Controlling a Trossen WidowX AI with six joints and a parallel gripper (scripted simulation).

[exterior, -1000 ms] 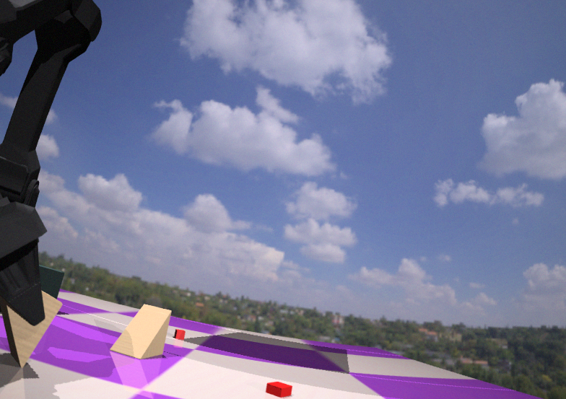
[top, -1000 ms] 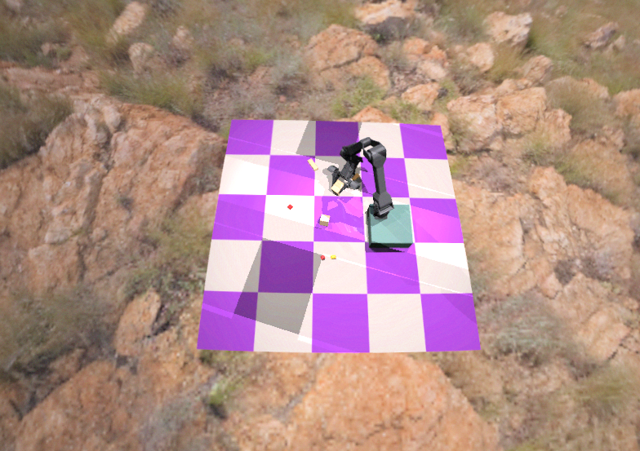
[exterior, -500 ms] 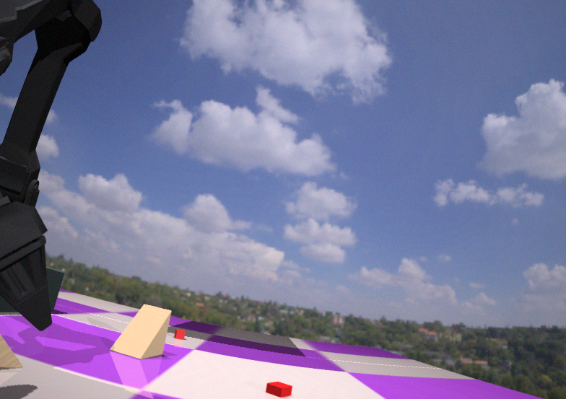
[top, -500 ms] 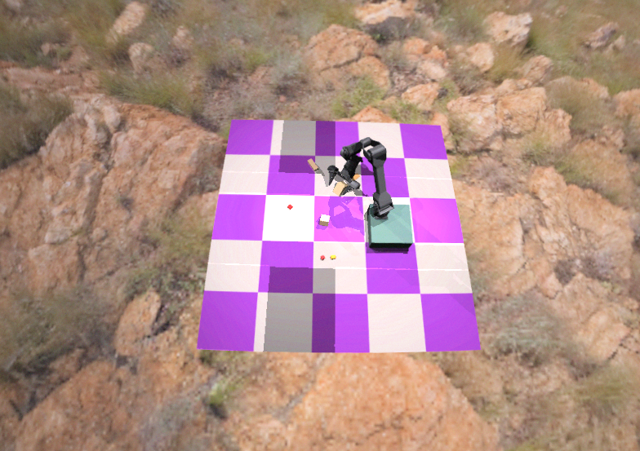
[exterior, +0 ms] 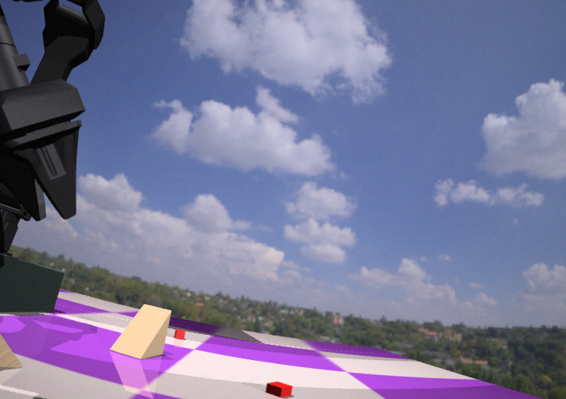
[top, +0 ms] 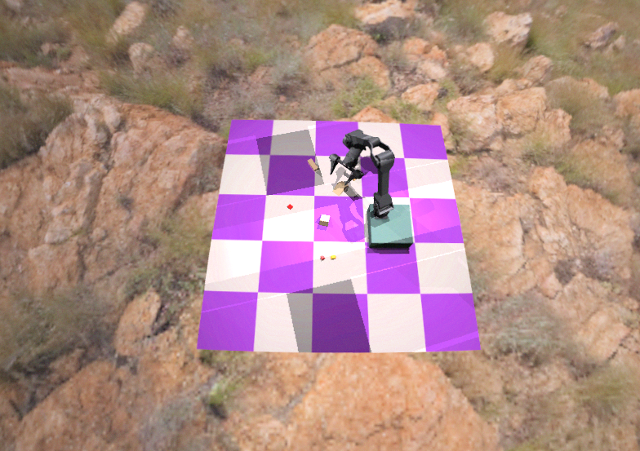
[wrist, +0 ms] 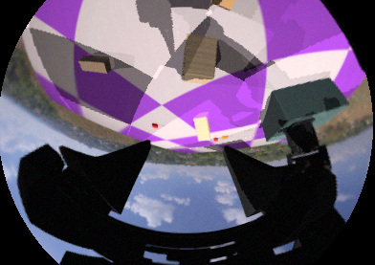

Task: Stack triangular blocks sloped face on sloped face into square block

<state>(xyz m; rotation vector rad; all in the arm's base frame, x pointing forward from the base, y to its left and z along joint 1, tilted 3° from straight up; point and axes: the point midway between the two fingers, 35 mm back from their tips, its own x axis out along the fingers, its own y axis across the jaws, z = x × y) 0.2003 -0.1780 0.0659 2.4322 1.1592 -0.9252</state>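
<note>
Now: the square block 30 mm behind my gripper tip, 20 mm to the right of it and 110 mm below it. The rest, counted from my gripper tip: red cube (70 mm ahead, 370 mm to the left, 120 mm below); yellow piece (20 mm ahead, 360 mm to the left, 120 mm below); tan piece (130 mm ahead, 170 mm to the right, 120 mm below).
</note>
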